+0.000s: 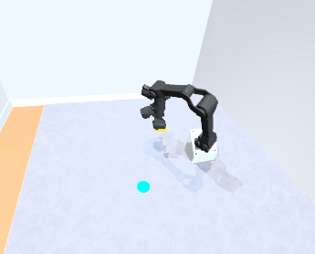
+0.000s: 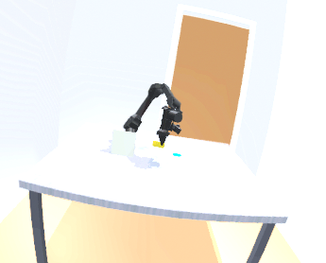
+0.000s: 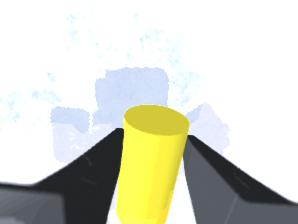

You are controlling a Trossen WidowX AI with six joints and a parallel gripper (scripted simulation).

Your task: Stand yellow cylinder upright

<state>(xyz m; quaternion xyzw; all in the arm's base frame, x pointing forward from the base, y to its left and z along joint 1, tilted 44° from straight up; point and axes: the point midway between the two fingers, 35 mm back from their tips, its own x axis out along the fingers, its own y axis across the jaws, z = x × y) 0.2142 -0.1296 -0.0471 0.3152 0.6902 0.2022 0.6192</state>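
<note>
My gripper tip is now 12 cm short of the cyan circle, 26 cm to the right of it and 13 cm above it. Also, from my gripper tip: yellow cylinder: 2 cm behind.
</note>
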